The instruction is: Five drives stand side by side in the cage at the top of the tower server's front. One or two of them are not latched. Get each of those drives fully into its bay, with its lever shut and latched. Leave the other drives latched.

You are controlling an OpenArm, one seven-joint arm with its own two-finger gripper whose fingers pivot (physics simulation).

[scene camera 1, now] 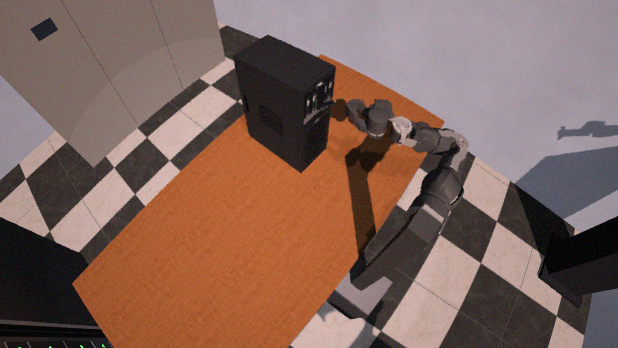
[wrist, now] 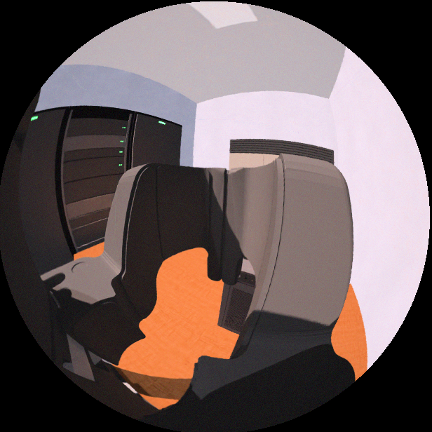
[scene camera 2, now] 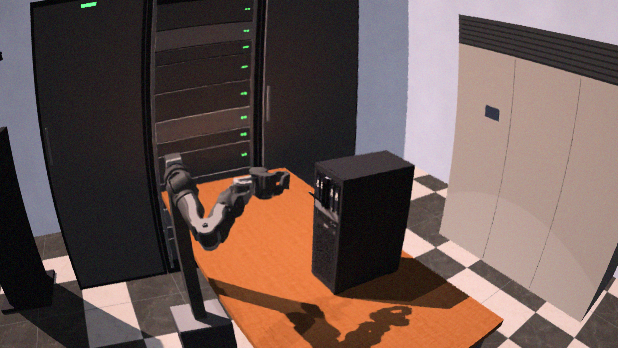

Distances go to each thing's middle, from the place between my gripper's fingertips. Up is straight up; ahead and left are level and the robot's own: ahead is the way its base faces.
My hand is 290 mm short of the black tower server (scene camera 2: 376, 188), 220 mm above it and 30 mm to the left of it.
